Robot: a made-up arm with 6 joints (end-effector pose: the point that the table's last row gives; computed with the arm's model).
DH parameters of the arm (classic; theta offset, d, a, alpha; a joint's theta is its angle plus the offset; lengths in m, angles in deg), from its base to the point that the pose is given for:
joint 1: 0 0.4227 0 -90
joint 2: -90 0 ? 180
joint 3: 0 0 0 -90
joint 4: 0 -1.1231 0 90
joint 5: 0 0.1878 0 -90
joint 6: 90 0 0 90
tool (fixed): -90 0 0 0
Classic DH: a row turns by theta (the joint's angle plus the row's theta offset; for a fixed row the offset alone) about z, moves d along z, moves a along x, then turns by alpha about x.
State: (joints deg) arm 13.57 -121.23 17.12 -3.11 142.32 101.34
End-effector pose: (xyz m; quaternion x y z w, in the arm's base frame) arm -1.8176 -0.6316 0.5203 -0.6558 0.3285 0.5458 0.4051
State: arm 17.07 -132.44 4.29 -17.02 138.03 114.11
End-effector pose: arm -1.5862 -0.6749 0.3782 -0.7374 0.2562 0.5970 0.1851
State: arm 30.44 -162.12 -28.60 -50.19 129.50 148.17
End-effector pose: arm -0.8508 -0.6394 0.1315 0.7217 -0.0112 -0.5615 0.4046
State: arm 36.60 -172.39 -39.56 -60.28 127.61 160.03
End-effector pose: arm -0.5960 -0.5586 0.1023 0.6477 0.0699 -0.4890 0.5800
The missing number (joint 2, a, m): 1.2661
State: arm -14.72 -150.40 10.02 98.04 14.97 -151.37
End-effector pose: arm -1.6819 0.4690 -0.4770 -0.1399 -0.8496 0.4243 0.2804
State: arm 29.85 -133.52 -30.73 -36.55 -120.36 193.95
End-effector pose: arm -0.8422 -0.6573 0.6708 0.8074 0.5330 -0.0460 0.2487
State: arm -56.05 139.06 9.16 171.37 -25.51 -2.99
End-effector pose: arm 0.2271 -0.0048 -1.4134 -0.4948 0.3699 0.6785 0.3974
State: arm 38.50 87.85 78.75 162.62 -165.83 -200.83
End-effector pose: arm 1.7534 1.6237 0.3480 0.3632 -0.9107 0.0893 0.1752
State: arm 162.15 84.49 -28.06 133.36 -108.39 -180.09
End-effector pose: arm -0.9492 0.1702 -0.5453 -0.0540 -0.1309 0.8492 0.5088
